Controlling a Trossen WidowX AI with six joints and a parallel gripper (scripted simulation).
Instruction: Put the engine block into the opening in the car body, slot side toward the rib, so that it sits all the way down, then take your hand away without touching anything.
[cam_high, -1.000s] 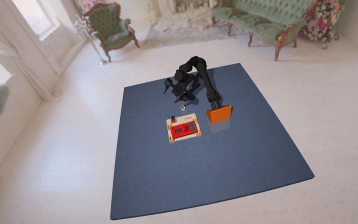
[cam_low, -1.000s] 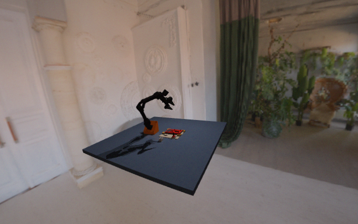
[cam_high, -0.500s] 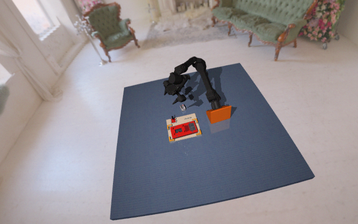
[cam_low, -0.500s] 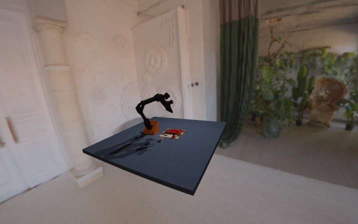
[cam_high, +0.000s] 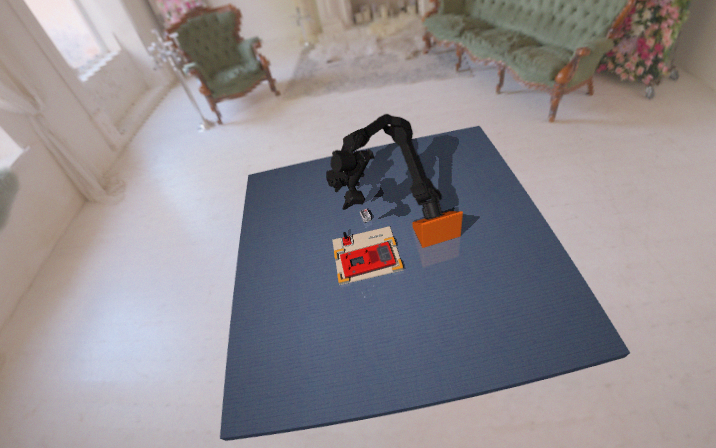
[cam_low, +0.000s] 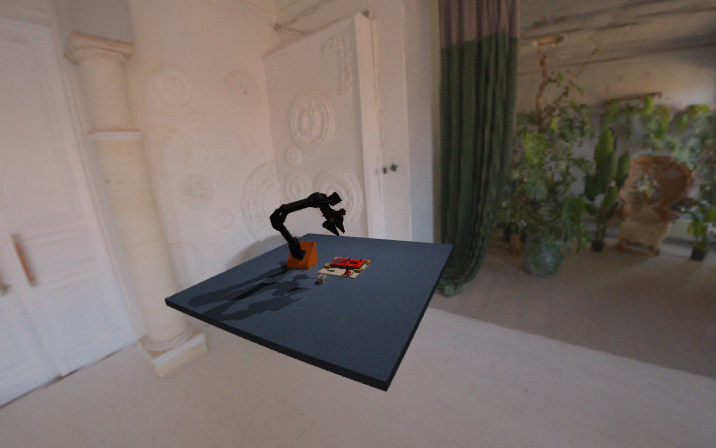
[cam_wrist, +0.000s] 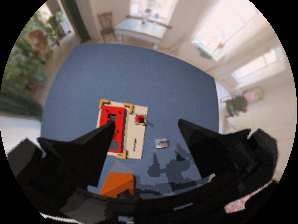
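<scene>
Now: gripper tip 23 cm above the grey engine block, 11 cm to the left of it and 8 cm past it. The rest, counted from my gripper tip: grey slab 23 cm below, 10 cm to the left, 4 cm behind.
</scene>
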